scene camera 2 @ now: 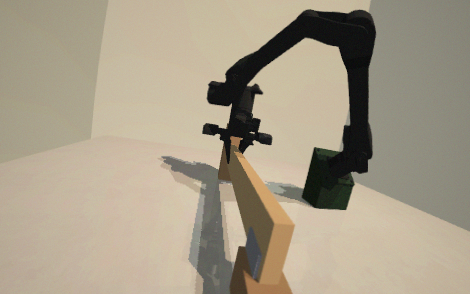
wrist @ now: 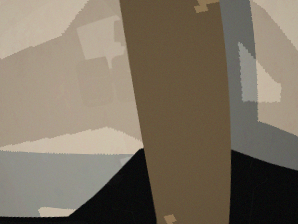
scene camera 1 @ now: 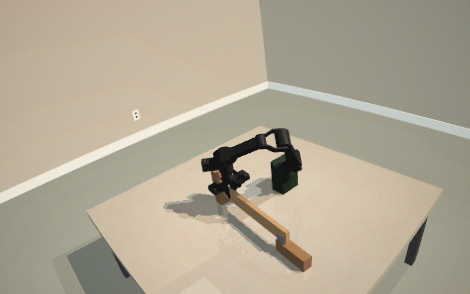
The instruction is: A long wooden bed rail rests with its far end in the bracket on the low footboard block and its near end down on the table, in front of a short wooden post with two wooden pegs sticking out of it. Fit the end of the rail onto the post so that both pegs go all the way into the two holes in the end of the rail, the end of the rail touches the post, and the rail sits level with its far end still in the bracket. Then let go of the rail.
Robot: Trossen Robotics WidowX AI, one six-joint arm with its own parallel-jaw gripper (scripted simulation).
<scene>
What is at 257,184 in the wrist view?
My gripper.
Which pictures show the wooden bed rail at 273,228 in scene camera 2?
Scene camera 2, the wrist view and scene camera 1: all of them.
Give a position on a wooden bed rail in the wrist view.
At 178,62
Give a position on a wooden bed rail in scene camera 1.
At 253,211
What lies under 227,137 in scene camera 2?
My gripper.
</scene>
